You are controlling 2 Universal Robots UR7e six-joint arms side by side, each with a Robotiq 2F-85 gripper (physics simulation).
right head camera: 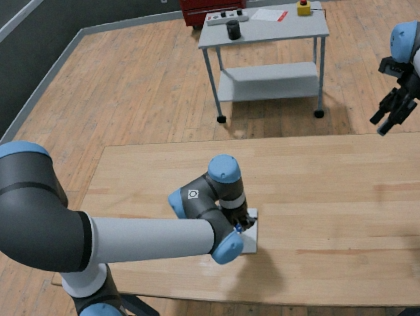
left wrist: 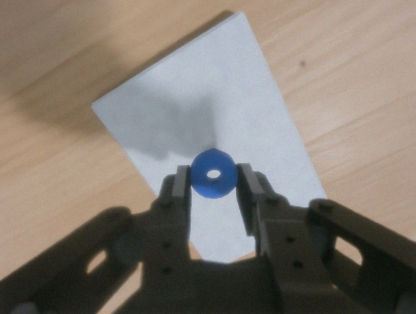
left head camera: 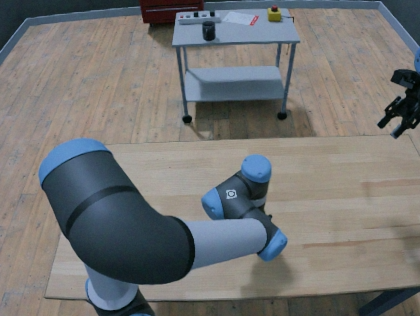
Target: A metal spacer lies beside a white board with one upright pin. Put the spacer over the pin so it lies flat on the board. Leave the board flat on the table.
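Frame: origin at the left arm's base, x ahead, y left, z up, level; millimetres.
Seen in the pictures: left gripper, fingertip midpoint: [right head camera: 240, 227] [left wrist: 213, 179]; right gripper, fingertip midpoint: [right head camera: 375, 128] [left head camera: 385, 131].
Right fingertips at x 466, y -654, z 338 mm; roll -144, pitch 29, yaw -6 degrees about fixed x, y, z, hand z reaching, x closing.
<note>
Offsets run from my right fingertips to a thing's top centre. Level surfaces: height alone.
The blue spacer {dy +374, dx -97, dz -319 mm} [right head camera: 238, 229] [left wrist: 200, 176] is a thick ring, held between the fingertips of my left gripper [right head camera: 240, 227] [left wrist: 213, 179]. In the left wrist view its hole faces the camera and pale board colour shows through it. The white board {dy +378, dx -83, dz -340 mm} [right head camera: 252, 242] [left wrist: 260, 100] lies flat on the table below the spacer, with the gripper's shadow on it. The pin does not show; the spacer or gripper may hide it. In the left head view the left arm hides the left gripper, spacer and board. My right gripper [left head camera: 390, 128] [right head camera: 378, 125] is open and empty, raised beyond the far right of the table.
The wooden table {dz -375 mm} [left head camera: 340, 170] [right head camera: 320, 175] carries the board. The left arm's large links [left head camera: 125, 220] [right head camera: 150, 239] reach across its left part. Behind stands a grey trolley [left head camera: 240, 37] [right head camera: 270, 36] with a black cup [left head camera: 209, 31] [right head camera: 233, 30] on top.
</note>
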